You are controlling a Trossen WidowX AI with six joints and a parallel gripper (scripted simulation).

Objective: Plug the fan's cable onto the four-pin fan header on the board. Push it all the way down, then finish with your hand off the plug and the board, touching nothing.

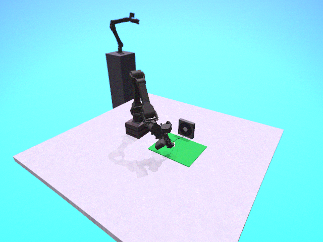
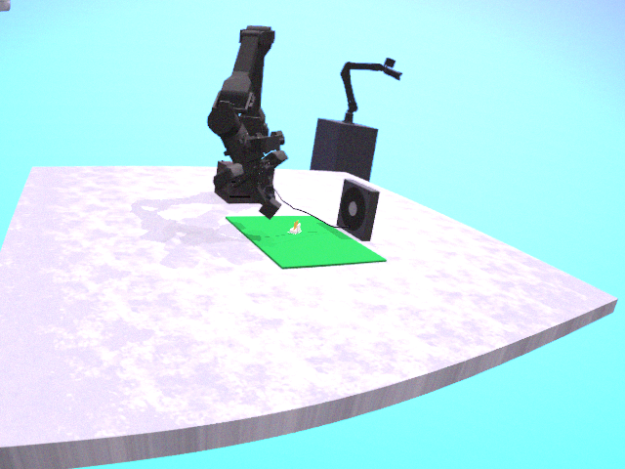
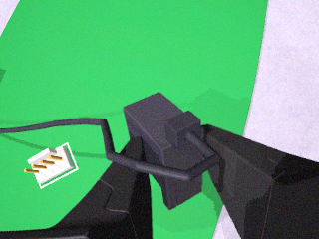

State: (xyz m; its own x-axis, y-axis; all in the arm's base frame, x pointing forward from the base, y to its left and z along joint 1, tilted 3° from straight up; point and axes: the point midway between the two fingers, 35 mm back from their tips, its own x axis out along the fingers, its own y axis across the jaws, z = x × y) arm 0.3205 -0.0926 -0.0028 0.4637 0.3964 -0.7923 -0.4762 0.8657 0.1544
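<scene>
Now: the white four-pin fan header 4 cm behind my gripper tip, 9 cm to the left of it and 8 cm below it. From my gripper tip the other things lie so: dark fan plug (1 cm below); then green board (9 cm to the left, 9 cm below); then black fan (4 cm behind, 24 cm to the left, 2 cm below).
</scene>
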